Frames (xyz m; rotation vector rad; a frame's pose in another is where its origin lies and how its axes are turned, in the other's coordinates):
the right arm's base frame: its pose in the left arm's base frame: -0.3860 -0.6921 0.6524 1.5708 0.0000 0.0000
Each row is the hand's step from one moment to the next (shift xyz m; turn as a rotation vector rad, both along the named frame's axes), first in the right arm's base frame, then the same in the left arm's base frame.
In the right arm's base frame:
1: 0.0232 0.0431 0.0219 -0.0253 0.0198 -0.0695
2: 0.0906 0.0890 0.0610 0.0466 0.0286 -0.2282
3: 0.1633 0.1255 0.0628 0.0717 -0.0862 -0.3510
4: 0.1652 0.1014 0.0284 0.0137 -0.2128 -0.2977
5: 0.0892 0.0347 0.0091 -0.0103 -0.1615 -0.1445
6: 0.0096 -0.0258 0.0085 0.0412 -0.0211 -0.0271
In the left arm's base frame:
1: 0.0232 -0.0219 0.0431 -0.0253 0.0695 0.0198
2: 0.0906 -0.0610 0.0890 0.0466 0.2282 0.0286
3: 0.1633 -0.0628 0.1255 0.0717 0.3510 -0.0862
4: 0.1652 -0.0284 0.1014 0.0137 0.2977 -0.2128
5: 0.0892 -0.0091 0.0347 -0.0103 0.1445 -0.1615
6: 0.0096 -0.0085 -0.0258 0.0412 0.0271 -0.0211

